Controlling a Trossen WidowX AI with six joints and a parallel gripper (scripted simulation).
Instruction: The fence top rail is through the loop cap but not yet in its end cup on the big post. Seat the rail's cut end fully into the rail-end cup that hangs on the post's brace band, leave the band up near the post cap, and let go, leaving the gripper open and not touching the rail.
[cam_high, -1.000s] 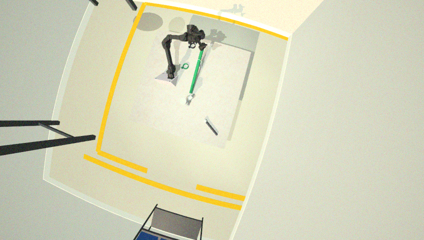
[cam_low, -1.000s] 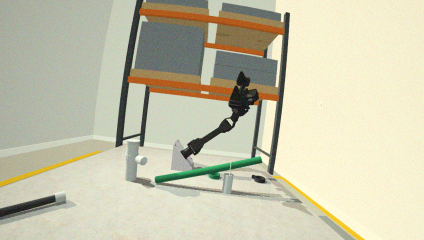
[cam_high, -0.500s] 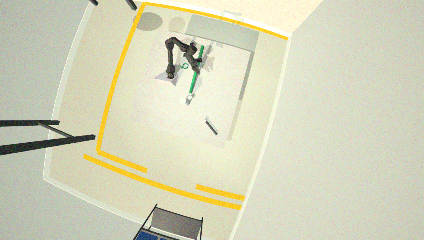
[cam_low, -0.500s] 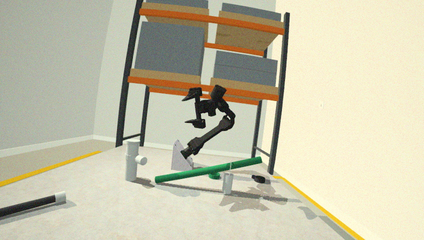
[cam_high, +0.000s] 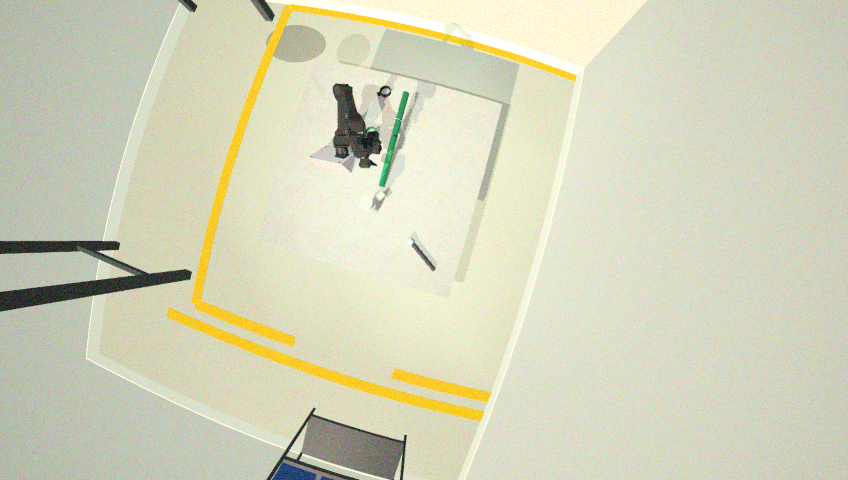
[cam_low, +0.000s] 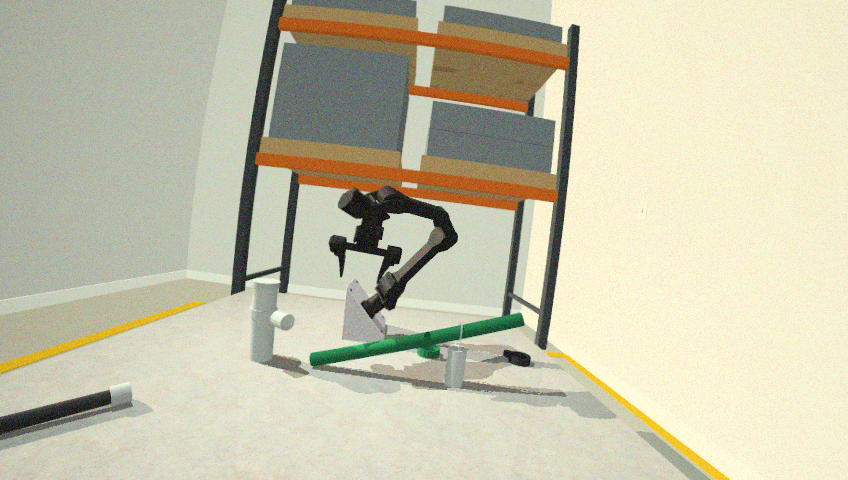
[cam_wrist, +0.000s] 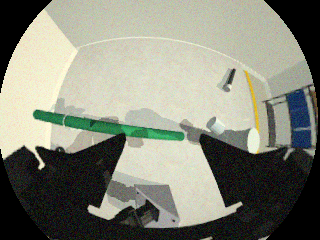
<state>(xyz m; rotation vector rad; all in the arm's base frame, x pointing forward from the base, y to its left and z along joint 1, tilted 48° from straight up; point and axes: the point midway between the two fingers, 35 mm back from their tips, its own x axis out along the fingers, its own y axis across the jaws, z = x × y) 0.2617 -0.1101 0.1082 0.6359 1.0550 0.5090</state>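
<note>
The rail-end cup lies 30 mm ahead of my gripper tip, 180 mm to the right of it and 120 mm below it. Also, from my gripper tip: black band (180 mm behind, 500 mm to the left, 230 mm below); green band (180 mm behind, 210 mm to the left, 230 mm below); loop cap (270 mm to the left, 130 mm below).
</note>
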